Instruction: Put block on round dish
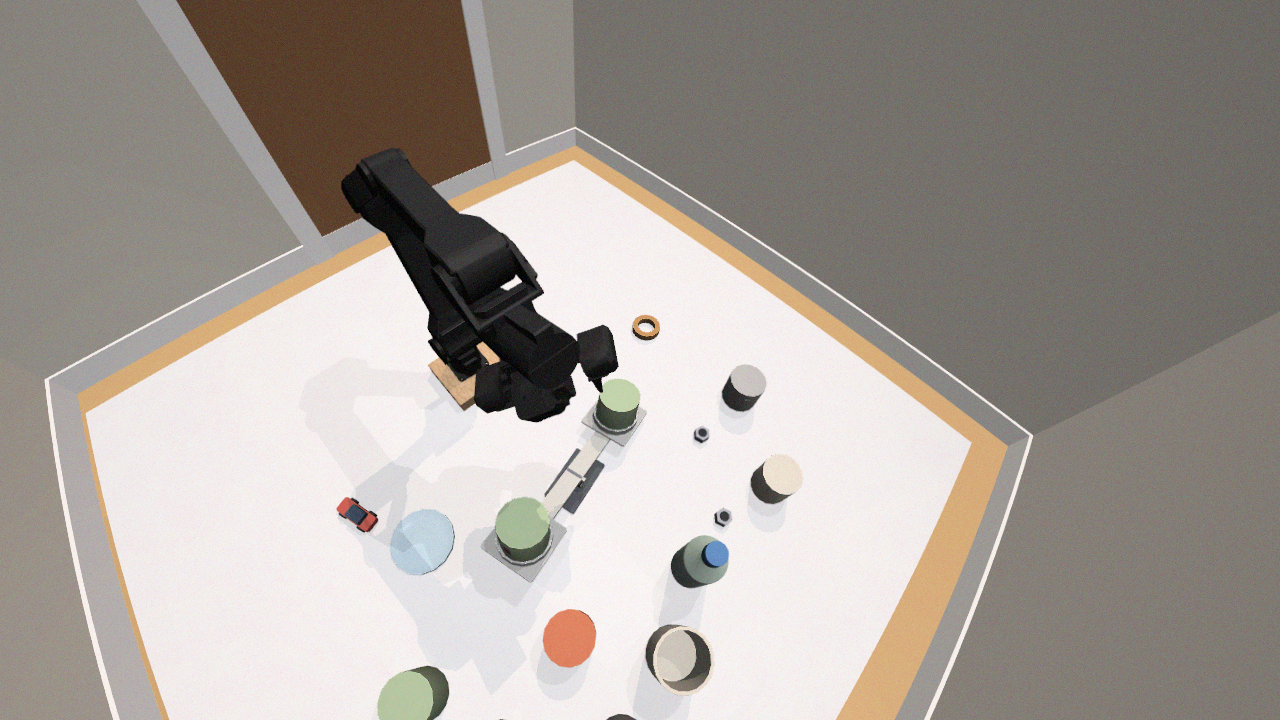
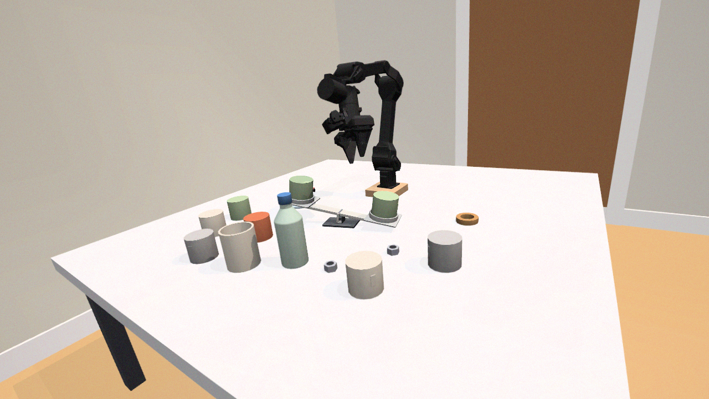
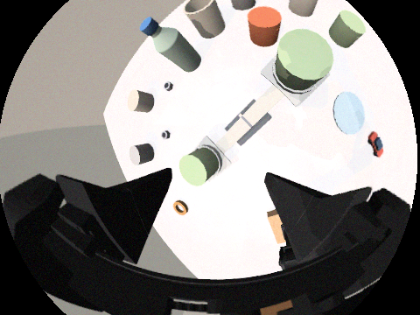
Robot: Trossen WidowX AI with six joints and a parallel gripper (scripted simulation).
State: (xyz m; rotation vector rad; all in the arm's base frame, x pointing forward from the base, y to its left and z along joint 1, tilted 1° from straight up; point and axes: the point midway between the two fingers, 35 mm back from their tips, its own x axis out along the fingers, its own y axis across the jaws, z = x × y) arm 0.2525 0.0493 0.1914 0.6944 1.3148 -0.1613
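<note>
Now: gripper tip 10 mm short of the pale green block, 90 mm to the right of it and 140 mm above it. The rest, counted from my gripper tip: bottle (280 mm ahead, 70 mm below); then dish (30 mm behind, 290 mm to the right, 180 mm below); then orange cup (210 mm ahead, 200 mm to the right, 150 mm below).
</note>
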